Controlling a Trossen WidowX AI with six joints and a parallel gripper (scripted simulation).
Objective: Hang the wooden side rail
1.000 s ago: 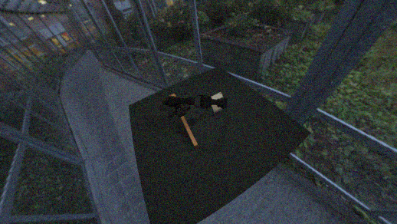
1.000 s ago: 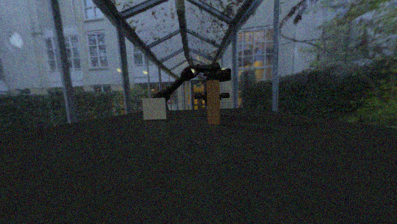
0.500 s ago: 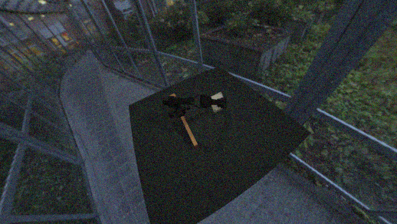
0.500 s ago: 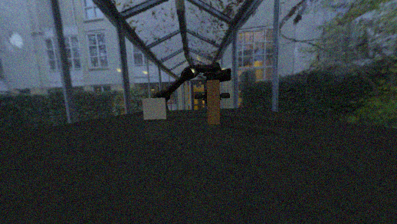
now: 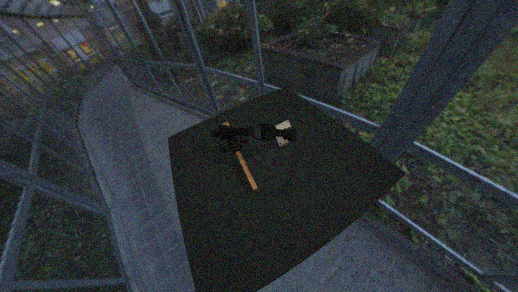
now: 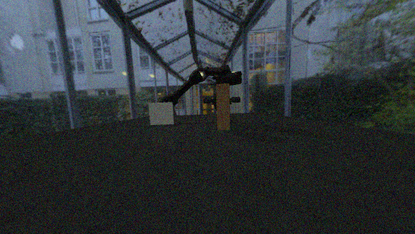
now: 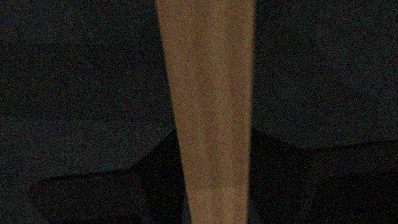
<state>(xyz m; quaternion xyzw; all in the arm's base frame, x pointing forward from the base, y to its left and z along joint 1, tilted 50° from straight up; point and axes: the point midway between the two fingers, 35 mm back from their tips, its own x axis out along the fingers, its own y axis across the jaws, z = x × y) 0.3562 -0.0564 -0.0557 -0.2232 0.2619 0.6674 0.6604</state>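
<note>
Right now the headboard post is 130 mm to the right of my gripper tip and 40 mm above it.
</note>
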